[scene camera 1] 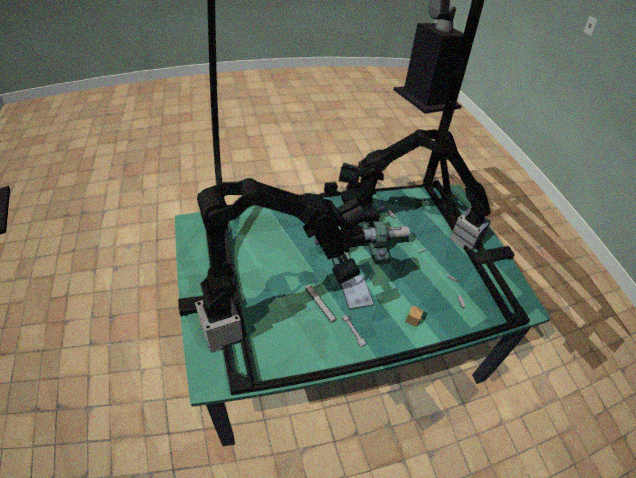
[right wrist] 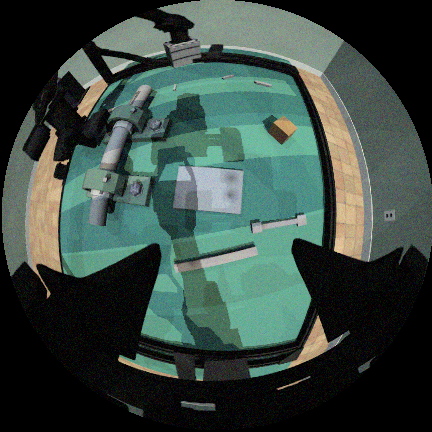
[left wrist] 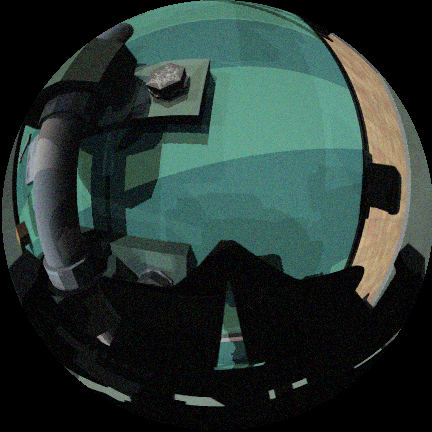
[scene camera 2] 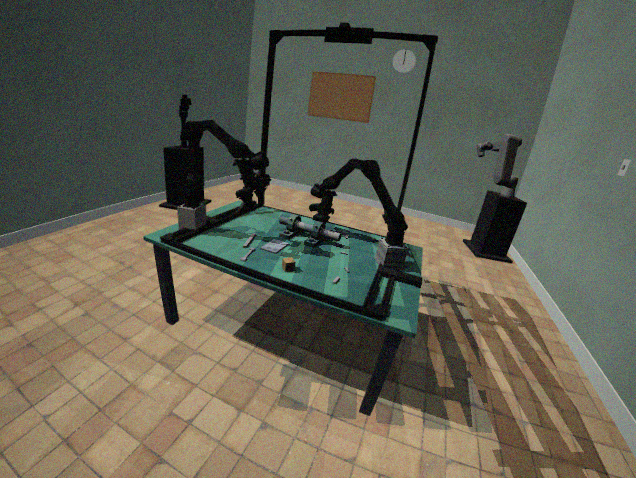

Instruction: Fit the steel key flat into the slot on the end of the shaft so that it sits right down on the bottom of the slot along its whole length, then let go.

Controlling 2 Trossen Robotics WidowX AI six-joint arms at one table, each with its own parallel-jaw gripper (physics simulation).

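Places are measured from the left arm's base along level axes (x back, y left, z down), in centimetres.
Pixels of known places: left gripper, between the fingertips: (right wrist: 95, 146) (left wrist: 226, 246); right gripper, between the fingertips: (right wrist: 228, 249) (scene camera 2: 258, 207); left arm's base, origin of its link: (scene camera 1: 475, 219) (right wrist: 180, 40) (scene camera 2: 393, 243); right arm's base, origin of its link: (scene camera 1: 217, 310) (scene camera 2: 191, 205).
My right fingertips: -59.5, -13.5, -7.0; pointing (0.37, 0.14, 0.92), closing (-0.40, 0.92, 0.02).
For each thing: its middle in the pictures, then the offset to it from my right fingertips, as dx, dy, dz.
- grey shaft, middle of its body: (left wrist: 56, 217) (right wrist: 116, 142) (scene camera 1: 363, 235) (scene camera 2: 309, 228) +25.0, -11.7, +12.9
- small pale steel bar, middle of its body: (left wrist: 233, 336) (scene camera 1: 389, 213) +46.1, -15.3, +17.5
- grey-white plate, middle of its body: (right wrist: 208, 188) (left wrist: 33, 157) (scene camera 1: 356, 291) (scene camera 2: 274, 245) +8.2, +1.3, +17.5
- long bar, middle of its body: (right wrist: 214, 259) (scene camera 1: 320, 303) -3.8, -2.9, +17.3
- double-ended tool, middle of its body: (right wrist: 280, 223) (scene camera 1: 353, 330) -3.1, +10.8, +17.5
- orange block, middle of its body: (right wrist: 282, 129) (left wrist: 21, 234) (scene camera 1: 414, 316) (scene camera 2: 288, 264) +13.8, +20.9, +15.8
The grey shaft (scene camera 1: 400, 232) (scene camera 2: 305, 226) (left wrist: 50, 185) (right wrist: 116, 145) lies through two green bearing blocks; I cannot make out its slot. A small pale steel bar (scene camera 1: 391, 214), possibly the key, lies on the table behind the shaft in scene camera 1. More small bars (scene camera 1: 461, 301) (right wrist: 262, 83) lie apart from the shaft; which piece is the key is unclear. My left gripper (scene camera 2: 322, 219) (left wrist: 226, 246) is shut and empty, low beside the shaft; its fingers hide the table below. My right gripper (scene camera 2: 252, 201) (right wrist: 228, 249) is open and empty above the table.
A grey-white plate (scene camera 1: 358, 291) (right wrist: 209, 190), a long bar (scene camera 1: 320, 303) (right wrist: 216, 258) and a double-ended tool (scene camera 1: 354, 330) (right wrist: 278, 223) lie on the table. An orange block (scene camera 1: 415, 315) (right wrist: 283, 130) stands nearer the front edge. Raised bearing blocks and bolts stand beside the left gripper.
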